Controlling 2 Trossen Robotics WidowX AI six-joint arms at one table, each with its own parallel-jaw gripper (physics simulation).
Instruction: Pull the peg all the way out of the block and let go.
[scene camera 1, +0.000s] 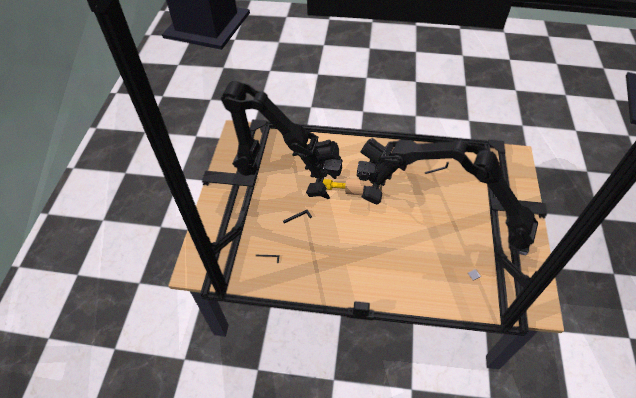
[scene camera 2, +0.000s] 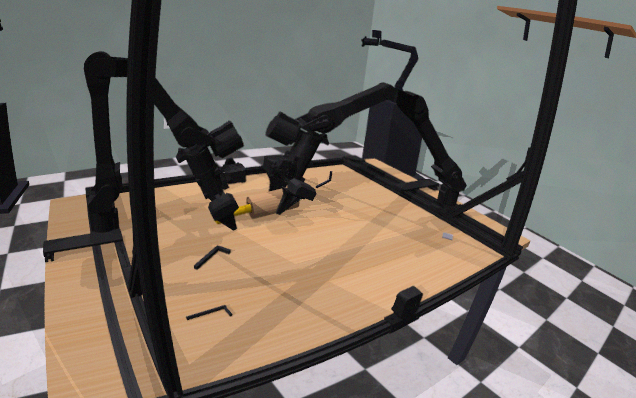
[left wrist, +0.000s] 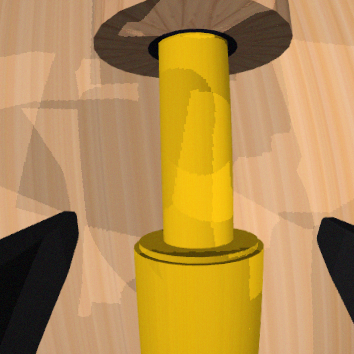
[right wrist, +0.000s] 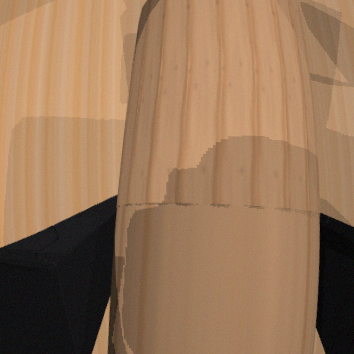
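Where they show: left gripper, between the fingertips: (scene camera 1: 332, 188) (scene camera 2: 230, 220) (left wrist: 202, 227); right gripper, between the fingertips: (scene camera 1: 363, 190) (scene camera 2: 273, 209) (right wrist: 207, 211); left arm's base, origin of its link: (scene camera 1: 247, 170) (scene camera 2: 104, 228); right arm's base, origin of its link: (scene camera 1: 518, 242) (scene camera 2: 446, 203).
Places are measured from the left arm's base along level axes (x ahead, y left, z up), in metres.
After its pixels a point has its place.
The yellow peg (scene camera 1: 338, 185) @[x 0.343, y 0.021, z 0.015 m] (scene camera 2: 243, 210) @[x 0.352, y 0.018, z 0.012 m] (left wrist: 197, 150) @[x 0.341, y 0.027, z 0.017 m] has a thick head and a thinner shaft, whose far end is in the dark hole of the block. The block (scene camera 1: 354, 186) @[x 0.402, y 0.015, z 0.038 m] (scene camera 2: 262, 206) @[x 0.395, y 0.006, z 0.025 m] (left wrist: 120, 50) @[x 0.370, y 0.050, z 0.013 m] (right wrist: 220, 150) @[x 0.420, y 0.030, z 0.047 m] is a light wooden cylinder lying on its side. My left gripper (scene camera 1: 325, 184) @[x 0.320, y 0.022, z -0.013 m] (left wrist: 202, 227) @[x 0.320, y 0.022, z -0.013 m] is open. Its fingers stand on both sides of the peg near the step between head and shaft, with a gap on each side in the left wrist view. My right gripper (scene camera 1: 369, 184) @[x 0.433, y 0.034, z 0.001 m] (right wrist: 207, 211) @[x 0.433, y 0.034, z 0.001 m] is shut on the block. How deep the shaft reaches is hidden.
Black L-shaped keys (scene camera 1: 297, 216) @[x 0.241, y -0.129, z -0.013 m] (scene camera 1: 268, 256) @[x 0.202, y -0.304, z -0.015 m] (scene camera 1: 437, 169) @[x 0.668, y 0.224, z -0.014 m] (scene camera 2: 212, 257) @[x 0.243, y -0.126, z -0.016 m] (scene camera 2: 209, 313) @[x 0.203, y -0.304, z -0.017 m] lie on the wooden table (scene camera 1: 400, 280) @[x 0.630, y -0.260, z -0.019 m]. A small grey square (scene camera 1: 474, 274) @[x 0.851, y -0.172, z -0.016 m] (scene camera 2: 447, 236) @[x 0.847, y -0.175, z -0.016 m] lies toward the right. A black frame (scene camera 1: 300, 303) @[x 0.356, y -0.432, z -0.021 m] borders the table, with a small black box (scene camera 1: 361, 309) @[x 0.540, y -0.412, z 0.033 m] (scene camera 2: 407, 301) @[x 0.521, y -0.416, z 0.030 m] at its front.
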